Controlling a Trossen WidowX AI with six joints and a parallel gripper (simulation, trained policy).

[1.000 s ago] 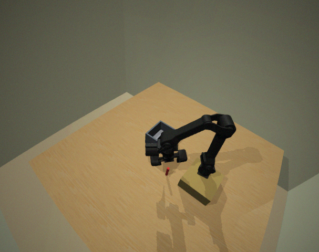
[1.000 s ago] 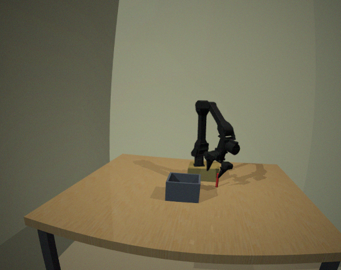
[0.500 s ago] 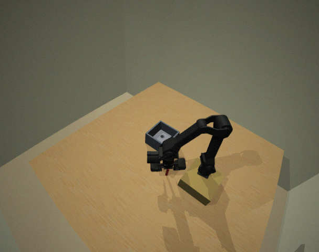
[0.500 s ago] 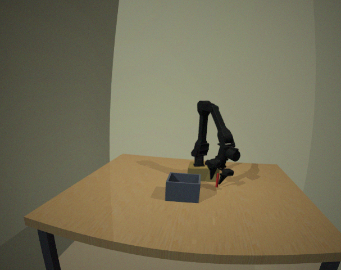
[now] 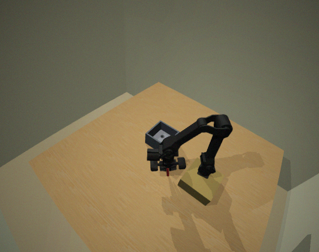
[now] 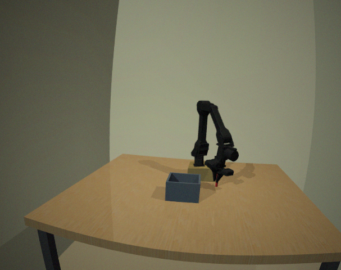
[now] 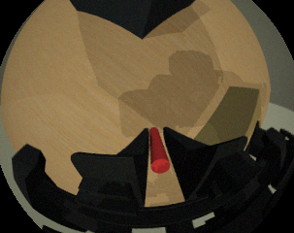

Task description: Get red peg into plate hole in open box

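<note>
Right now the red peg is 10 mm behind my gripper tip, 10 mm to the left of it and 10 mm above it. From my gripper tip the other things lie so: grey plate (140 mm ahead, 190 mm to the right, 10 mm above); then blue-grey box (140 mm ahead, 190 mm to the right, 10 mm below).
</note>
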